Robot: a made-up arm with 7 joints. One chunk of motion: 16 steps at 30 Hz.
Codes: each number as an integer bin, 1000 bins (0 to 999) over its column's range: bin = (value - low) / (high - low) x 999, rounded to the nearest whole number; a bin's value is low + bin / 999 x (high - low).
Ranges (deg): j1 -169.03..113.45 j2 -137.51..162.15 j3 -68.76..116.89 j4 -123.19..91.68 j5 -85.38..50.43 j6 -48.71..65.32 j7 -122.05..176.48
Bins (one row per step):
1: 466 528 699 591 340 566 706
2: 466 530 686 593 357 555 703
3: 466 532 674 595 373 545 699
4: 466 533 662 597 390 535 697
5: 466 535 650 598 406 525 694
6: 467 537 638 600 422 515 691
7: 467 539 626 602 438 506 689
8: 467 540 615 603 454 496 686
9: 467 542 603 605 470 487 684
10: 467 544 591 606 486 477 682
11: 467 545 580 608 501 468 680
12: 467 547 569 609 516 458 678
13: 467 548 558 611 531 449 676
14: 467 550 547 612 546 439 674
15: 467 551 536 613 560 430 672
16: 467 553 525 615 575 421 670
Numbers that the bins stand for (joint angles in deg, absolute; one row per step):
1: -37.26 20.87 61.14 3.93 -39.16 15.90 88.92
2: -37.26 21.47 58.72 4.36 -36.85 14.64 88.03
3: -37.26 22.07 56.49 4.79 -34.67 13.50 86.83
4: -37.26 22.37 54.26 5.22 -32.36 12.36 86.23
5: -37.26 22.97 52.03 5.43 -30.19 11.22 85.34
6: -36.98 23.57 49.80 5.86 -28.01 10.07 84.44
7: -36.98 24.17 47.57 6.29 -25.84 9.05 83.84
8: -36.98 24.47 45.53 6.51 -23.66 7.91 82.95
9: -36.98 25.07 43.30 6.94 -21.49 6.88 82.35
10: -36.98 25.67 41.07 7.15 -19.31 5.74 81.75
11: -36.98 25.97 39.02 7.58 -17.27 4.71 81.15
12: -36.98 26.57 36.98 7.80 -15.23 3.57 80.56
13: -36.98 26.87 34.94 8.23 -13.19 2.54 79.96
14: -36.98 27.47 32.89 8.44 -11.15 1.40 79.36
15: -36.98 27.77 30.85 8.66 -9.25 0.37 78.76
16: -36.98 28.37 28.80 9.09 -7.21 -0.66 78.17

